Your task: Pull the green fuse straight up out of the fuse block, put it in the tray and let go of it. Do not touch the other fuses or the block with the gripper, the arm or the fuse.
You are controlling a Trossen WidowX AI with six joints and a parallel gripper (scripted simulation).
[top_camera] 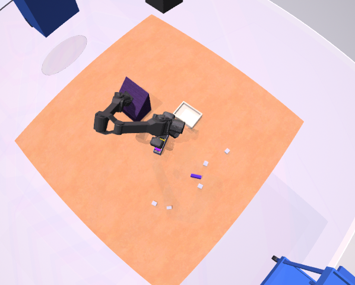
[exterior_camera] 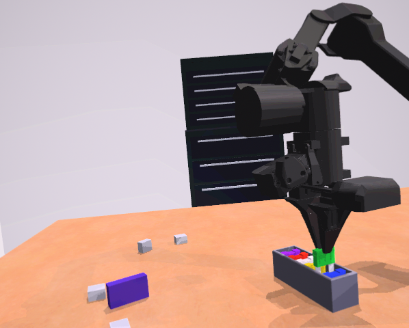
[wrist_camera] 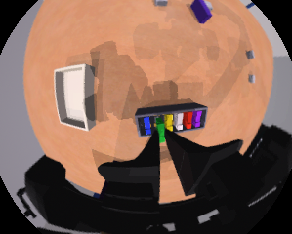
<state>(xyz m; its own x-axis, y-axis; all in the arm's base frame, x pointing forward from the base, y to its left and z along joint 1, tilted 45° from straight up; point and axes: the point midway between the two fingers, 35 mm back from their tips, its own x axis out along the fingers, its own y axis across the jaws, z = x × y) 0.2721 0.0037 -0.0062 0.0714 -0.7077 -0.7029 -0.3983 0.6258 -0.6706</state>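
The white tray is 190 mm to the left of my gripper tip and 60 mm below it. From my gripper tip the other things lie so: green fuse: 10 mm below.
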